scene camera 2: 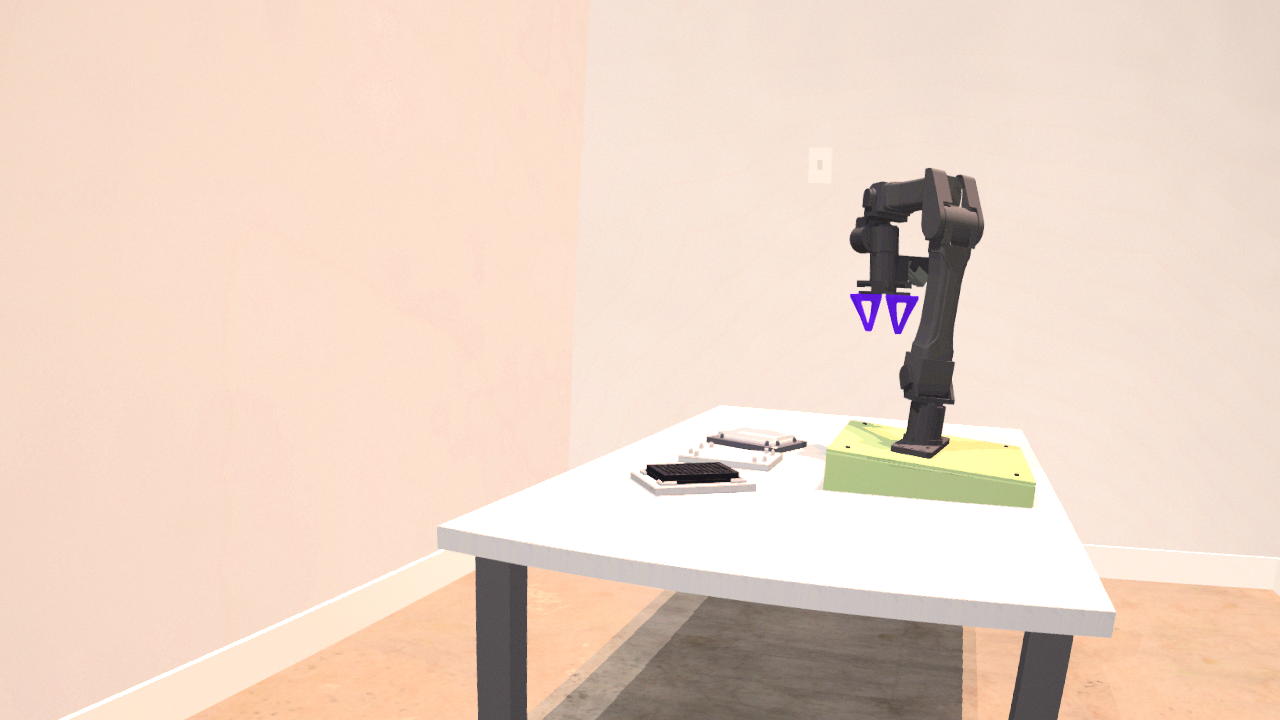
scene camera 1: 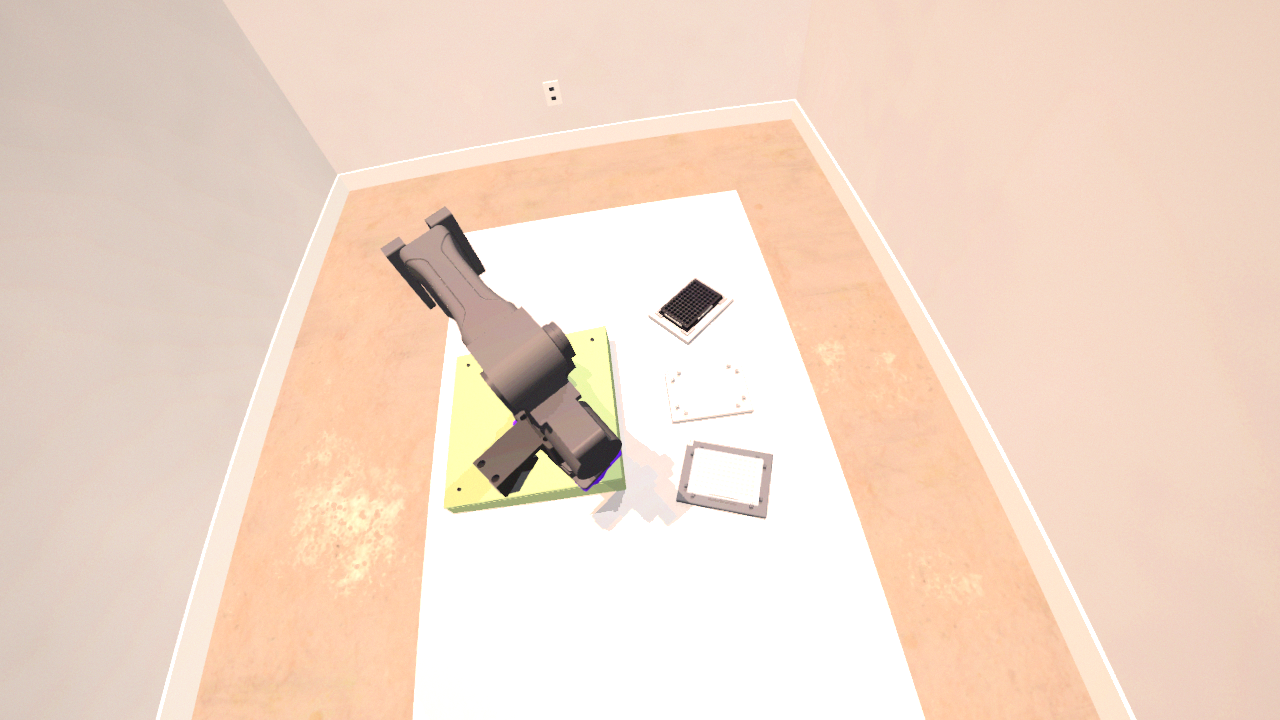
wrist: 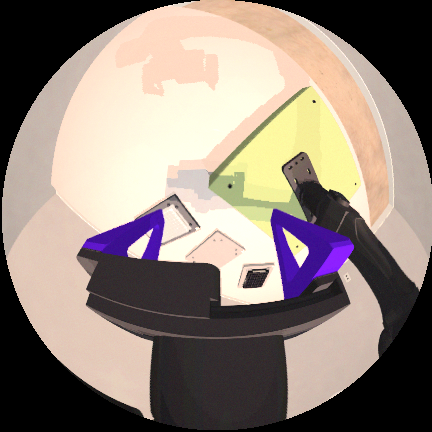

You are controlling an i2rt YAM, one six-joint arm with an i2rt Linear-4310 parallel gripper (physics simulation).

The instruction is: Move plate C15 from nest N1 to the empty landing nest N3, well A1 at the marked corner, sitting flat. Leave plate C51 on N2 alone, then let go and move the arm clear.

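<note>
My gripper (scene camera 2: 883,331) (wrist: 217,214) is open and empty, its purple fingers pointing down high above the table; the arm mostly hides them in scene camera 1. A white plate (scene camera 1: 725,474) (scene camera 2: 763,436) (wrist: 176,225) sits on the dark grey nest (scene camera 1: 725,508) (scene camera 2: 756,445). A black plate (scene camera 1: 691,302) (scene camera 2: 691,471) (wrist: 256,278) sits on a white nest (scene camera 1: 723,305) (scene camera 2: 707,488). The empty landing nest N3 (scene camera 1: 708,392) (scene camera 2: 729,457) (wrist: 216,248) is white and lies between them. No labels are legible, so I cannot tell which plate is C15 or where its A1 corner is.
The arm stands on a yellow-green base block (scene camera 1: 474,420) (scene camera 2: 930,483) (wrist: 280,145) beside the row of nests. The white table (scene camera 1: 626,608) (scene camera 2: 805,546) bears the block and nests. Small posts stand around the empty nest's rim.
</note>
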